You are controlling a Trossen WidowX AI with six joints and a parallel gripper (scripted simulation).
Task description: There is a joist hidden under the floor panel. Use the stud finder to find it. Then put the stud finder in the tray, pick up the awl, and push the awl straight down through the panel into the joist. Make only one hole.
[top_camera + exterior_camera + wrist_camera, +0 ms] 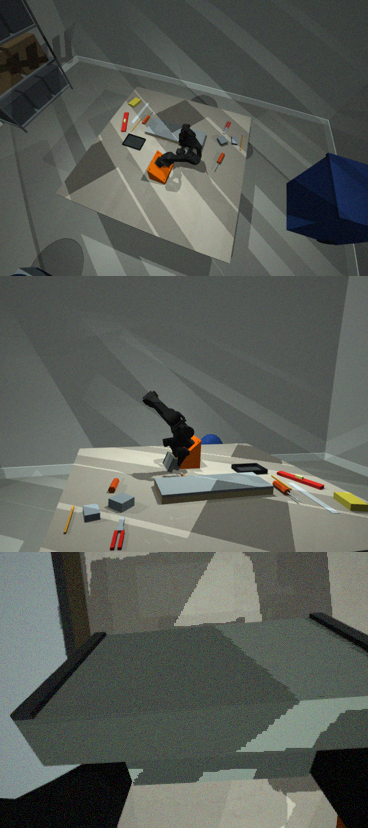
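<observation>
My gripper tip is now 20 mm short of the stud finder. Also, from my gripper tip: awl (70 mm below, 40 mm to the left, 10 mm behind); then ruler (580 mm to the left, 250 mm ahead, 80 mm below); then black tray (440 mm to the left, 80 mm behind, 60 mm below).
</observation>
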